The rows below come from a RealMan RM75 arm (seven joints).
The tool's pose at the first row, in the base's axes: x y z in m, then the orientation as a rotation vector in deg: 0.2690 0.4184 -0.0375 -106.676 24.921 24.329
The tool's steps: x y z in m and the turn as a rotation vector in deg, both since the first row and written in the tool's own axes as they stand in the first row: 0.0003 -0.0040 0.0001 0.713 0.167 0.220; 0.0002 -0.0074 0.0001 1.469 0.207 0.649; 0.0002 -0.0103 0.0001 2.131 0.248 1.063; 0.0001 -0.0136 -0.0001 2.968 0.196 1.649; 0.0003 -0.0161 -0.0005 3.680 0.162 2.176; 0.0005 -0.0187 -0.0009 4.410 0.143 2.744; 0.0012 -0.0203 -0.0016 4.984 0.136 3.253
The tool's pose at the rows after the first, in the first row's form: 0.2712 0.4197 -0.0344 -106.001 25.341 24.119; 0.2728 0.4208 -0.0316 -105.216 25.876 24.153; 0.2742 0.4217 -0.0292 -104.524 26.382 24.202; 0.2758 0.4225 -0.0265 -103.607 27.008 24.398; 0.2772 0.4229 -0.0244 -102.824 27.570 24.573; 0.2787 0.4233 -0.0222 -102.018 28.180 24.754; 0.2801 0.4231 -0.0211 -101.375 28.721 24.930
